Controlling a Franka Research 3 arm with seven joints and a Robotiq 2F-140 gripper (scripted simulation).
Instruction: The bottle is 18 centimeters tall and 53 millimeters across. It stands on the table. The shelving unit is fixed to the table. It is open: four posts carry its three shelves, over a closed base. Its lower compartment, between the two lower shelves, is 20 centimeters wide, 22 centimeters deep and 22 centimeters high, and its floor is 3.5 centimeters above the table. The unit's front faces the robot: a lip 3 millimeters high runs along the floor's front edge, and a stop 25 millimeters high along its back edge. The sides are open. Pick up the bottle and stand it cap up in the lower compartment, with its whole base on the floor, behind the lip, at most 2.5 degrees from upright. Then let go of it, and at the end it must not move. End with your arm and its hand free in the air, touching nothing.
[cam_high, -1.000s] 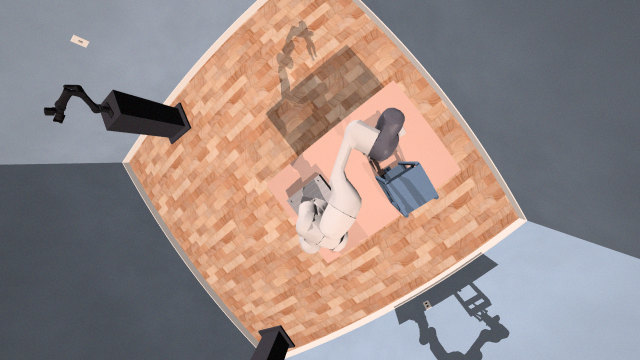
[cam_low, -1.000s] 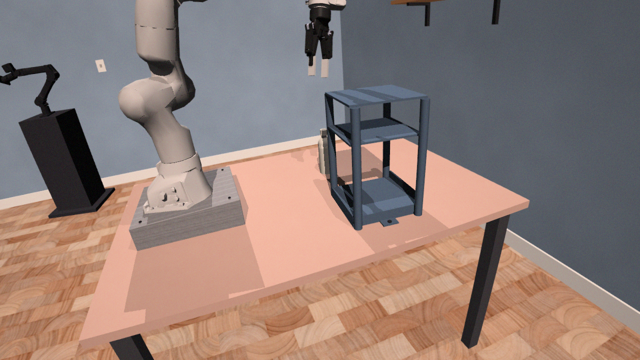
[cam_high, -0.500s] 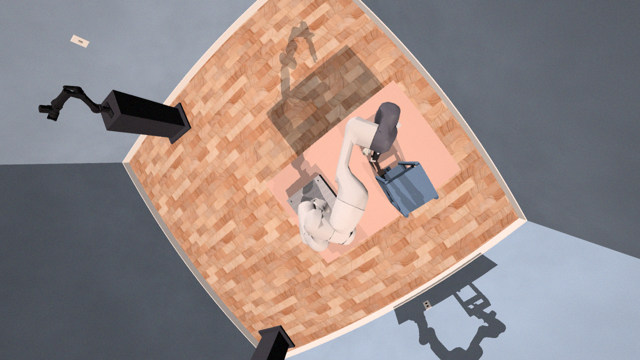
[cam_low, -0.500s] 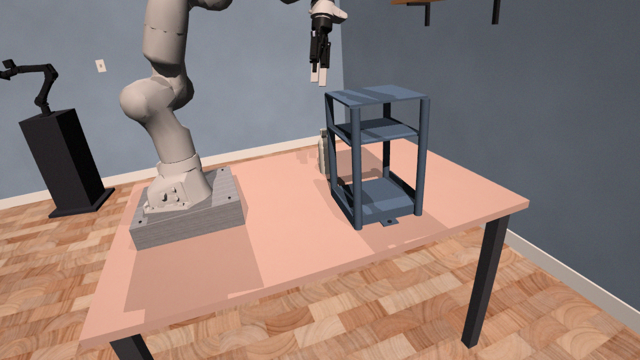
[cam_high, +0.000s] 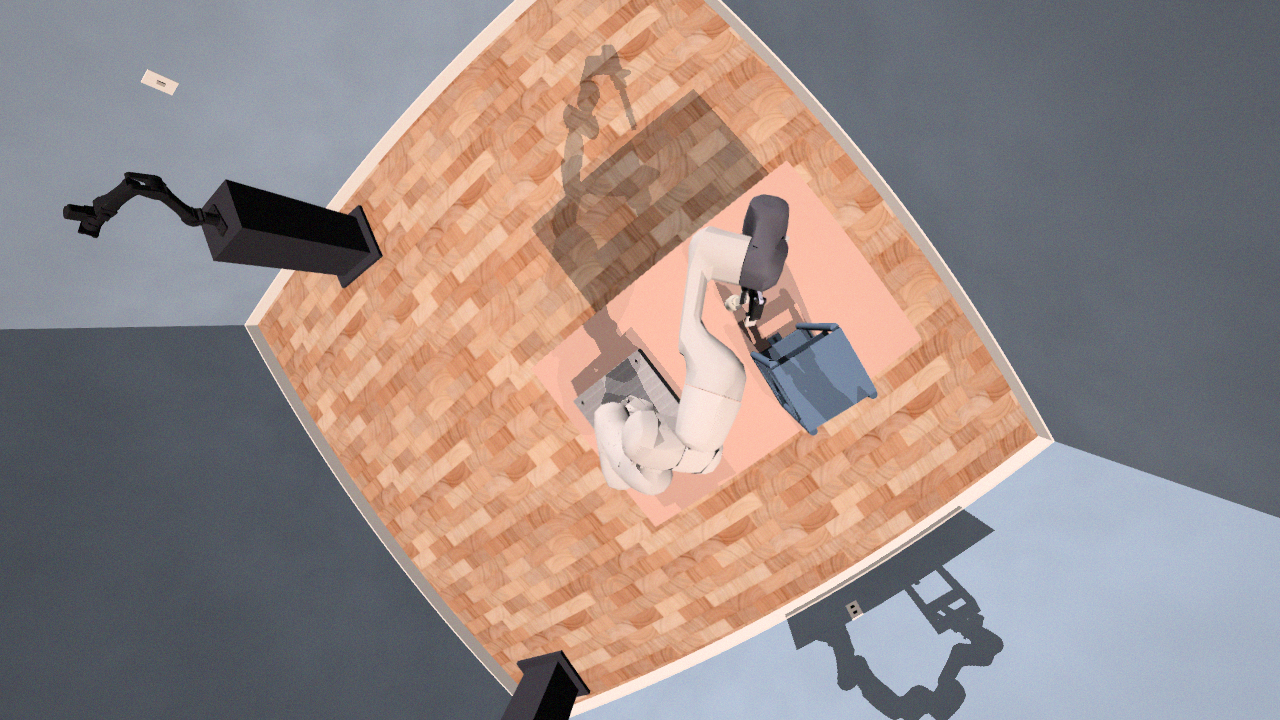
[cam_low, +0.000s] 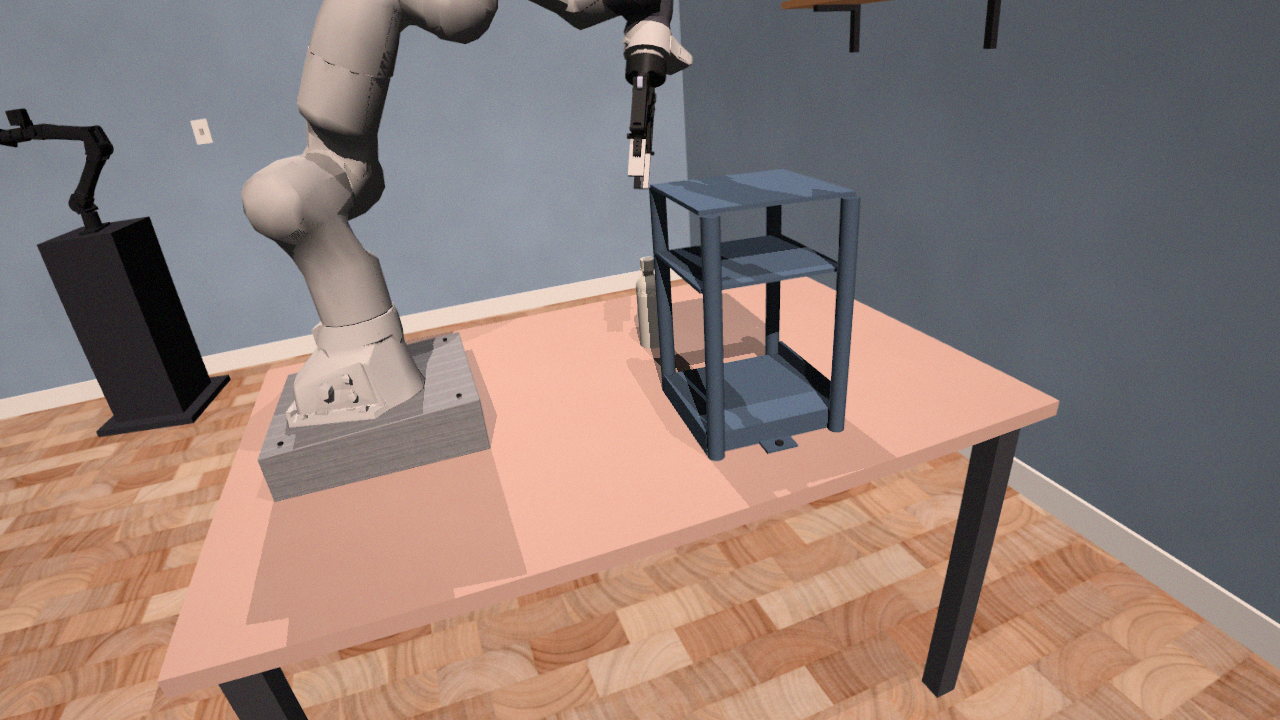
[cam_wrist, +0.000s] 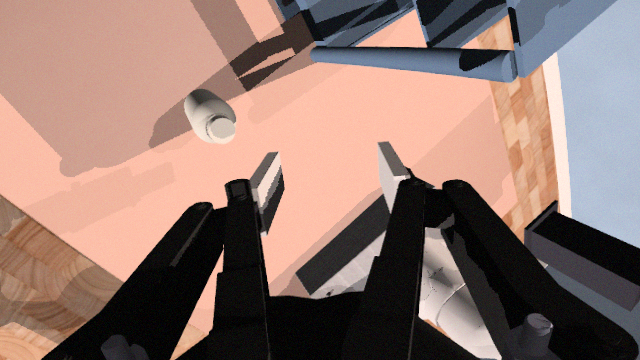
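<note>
The bottle is 25 cm below my hand, 3 cm to the left of it and 1 cm ahead of it. Also, from my hand: shelving unit 28 cm to the right, 18 cm below, 10 cm ahead.
</note>
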